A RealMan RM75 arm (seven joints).
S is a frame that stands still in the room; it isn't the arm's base.
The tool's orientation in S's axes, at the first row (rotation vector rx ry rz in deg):
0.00, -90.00, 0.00
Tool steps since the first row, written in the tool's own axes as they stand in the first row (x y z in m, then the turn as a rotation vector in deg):
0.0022, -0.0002, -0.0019, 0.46, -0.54, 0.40
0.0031, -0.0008, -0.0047, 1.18, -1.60, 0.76
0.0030, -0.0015, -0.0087, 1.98, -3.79, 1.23
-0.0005, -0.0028, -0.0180, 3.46, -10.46, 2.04
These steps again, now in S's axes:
0.0019, -0.0002, 0.0022, -0.40, -0.54, 0.46
0.0047, -0.0008, 0.0031, -0.76, -1.60, 1.18
0.0087, -0.0015, 0.0030, -1.23, -3.79, 1.98
0.0180, -0.0028, -0.0005, -2.04, -10.46, 3.46

